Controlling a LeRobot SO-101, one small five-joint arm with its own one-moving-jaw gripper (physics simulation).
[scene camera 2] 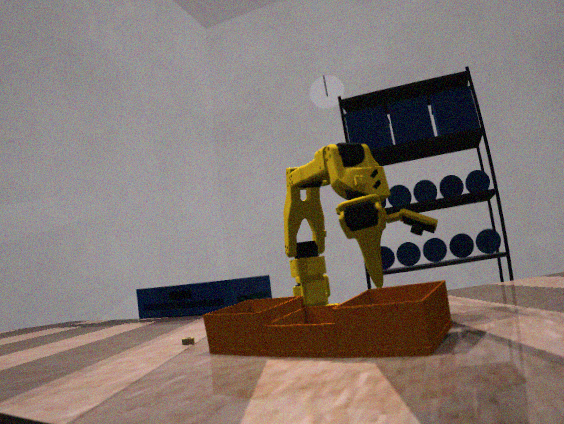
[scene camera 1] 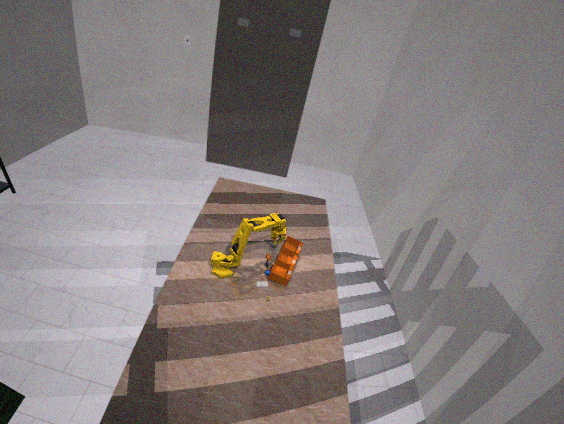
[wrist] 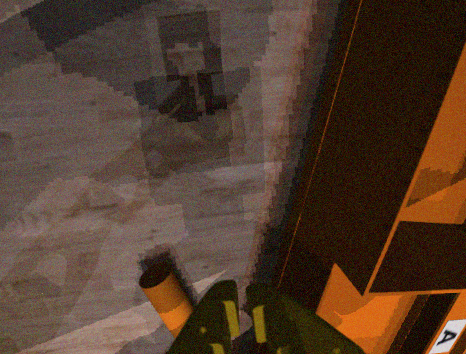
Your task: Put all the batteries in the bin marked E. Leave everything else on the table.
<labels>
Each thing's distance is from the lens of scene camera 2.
orange bin block (scene camera 2: 411, 320): 34 cm
</labels>
